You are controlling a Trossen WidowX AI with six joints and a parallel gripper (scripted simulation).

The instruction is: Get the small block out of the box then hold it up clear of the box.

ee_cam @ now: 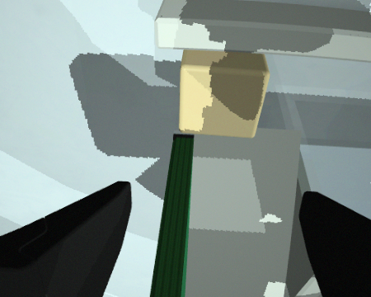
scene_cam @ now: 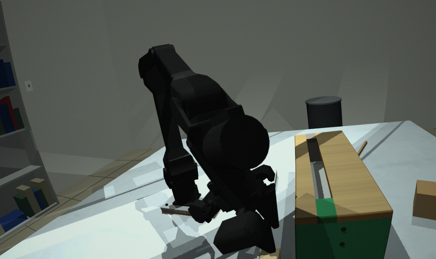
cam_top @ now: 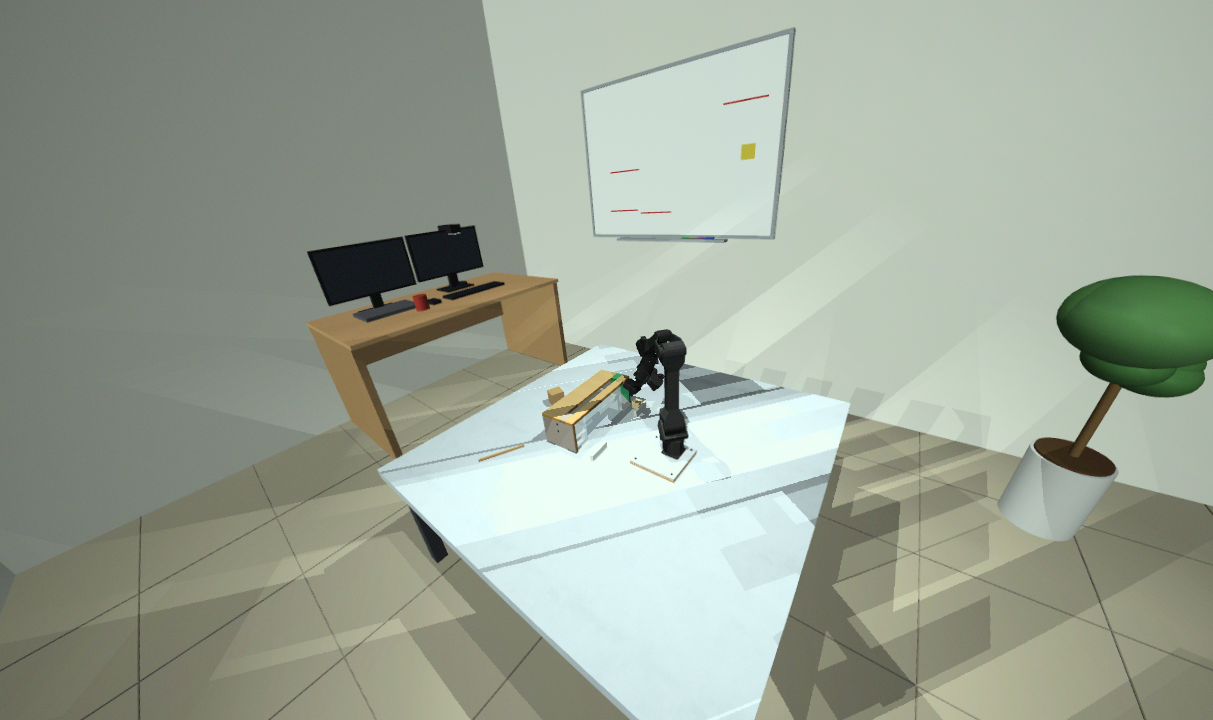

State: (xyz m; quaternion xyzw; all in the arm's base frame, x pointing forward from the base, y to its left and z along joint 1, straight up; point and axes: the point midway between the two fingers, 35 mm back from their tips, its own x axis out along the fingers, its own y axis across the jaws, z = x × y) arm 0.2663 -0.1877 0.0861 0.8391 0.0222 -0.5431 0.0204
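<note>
Right now the small pale block is 1 cm behind my gripper tip and 5 cm below it. Also, from my gripper tip: brown cube 32 cm ahead, 15 cm to the left, 4 cm below; box 6 cm ahead, 17 cm to the left, 1 cm below; purple piece 8 cm behind, 19 cm to the right, 6 cm below.
</note>
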